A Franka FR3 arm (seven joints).
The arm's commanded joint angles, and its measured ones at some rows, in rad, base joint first. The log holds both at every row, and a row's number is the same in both.
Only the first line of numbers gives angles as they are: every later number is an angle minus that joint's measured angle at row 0.
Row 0, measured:
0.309 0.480 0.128 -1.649 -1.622 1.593 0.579
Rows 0 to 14, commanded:
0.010 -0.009 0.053 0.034 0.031 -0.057 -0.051
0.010 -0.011 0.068 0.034 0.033 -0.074 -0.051
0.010 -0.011 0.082 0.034 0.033 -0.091 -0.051
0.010 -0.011 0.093 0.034 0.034 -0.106 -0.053
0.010 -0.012 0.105 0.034 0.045 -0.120 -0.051
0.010 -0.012 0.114 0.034 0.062 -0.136 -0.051
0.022 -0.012 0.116 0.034 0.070 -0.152 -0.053
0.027 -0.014 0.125 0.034 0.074 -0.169 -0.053
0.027 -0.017 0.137 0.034 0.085 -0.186 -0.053
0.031 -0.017 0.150 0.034 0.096 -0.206 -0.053
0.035 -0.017 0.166 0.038 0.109 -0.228 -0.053
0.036 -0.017 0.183 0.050 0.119 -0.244 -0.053
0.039 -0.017 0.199 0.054 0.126 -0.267 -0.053
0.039 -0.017 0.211 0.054 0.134 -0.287 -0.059
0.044 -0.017 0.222 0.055 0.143 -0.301 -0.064
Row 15, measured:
0.029 -0.001 0.193 0.026 0.116 -0.222 -0.021
